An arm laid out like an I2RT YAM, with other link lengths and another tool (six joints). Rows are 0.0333 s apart.
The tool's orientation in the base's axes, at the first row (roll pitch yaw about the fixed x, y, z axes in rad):
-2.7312, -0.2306, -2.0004
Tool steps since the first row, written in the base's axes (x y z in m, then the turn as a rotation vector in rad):
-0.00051, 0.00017, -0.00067, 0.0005, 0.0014, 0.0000
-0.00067, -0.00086, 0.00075, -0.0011, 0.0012, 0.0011
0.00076, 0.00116, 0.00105, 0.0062, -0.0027, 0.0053
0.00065, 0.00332, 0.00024, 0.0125, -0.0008, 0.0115
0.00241, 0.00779, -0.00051, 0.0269, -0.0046, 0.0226
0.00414, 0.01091, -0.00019, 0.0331, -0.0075, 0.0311
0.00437, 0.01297, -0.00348, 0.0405, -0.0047, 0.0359
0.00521, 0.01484, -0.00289, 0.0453, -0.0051, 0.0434
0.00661, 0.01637, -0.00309, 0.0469, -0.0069, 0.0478
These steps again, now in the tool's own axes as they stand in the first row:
-0.00010, 0.00076, 0.00040, -0.0014, 0.0000, -0.0004
0.00120, 0.00004, -0.00055, -0.0004, 0.0009, -0.0017
-0.00109, -0.00072, -0.00114, 0.0011, -0.0083, -0.0021
-0.00315, 0.00033, -0.00122, -0.0017, -0.0156, -0.0065
-0.00799, 0.00043, -0.00166, -0.0017, -0.0336, -0.0111
-0.01138, -0.00027, -0.00258, 0.0003, -0.0432, -0.0160
-0.01405, 0.00142, -0.00032, -0.0041, -0.0506, -0.0192
-0.01591, 0.00102, -0.00128, -0.0039, -0.0579, -0.0244
-0.01788, 0.00033, -0.00126, -0.0020, -0.0615, -0.0273

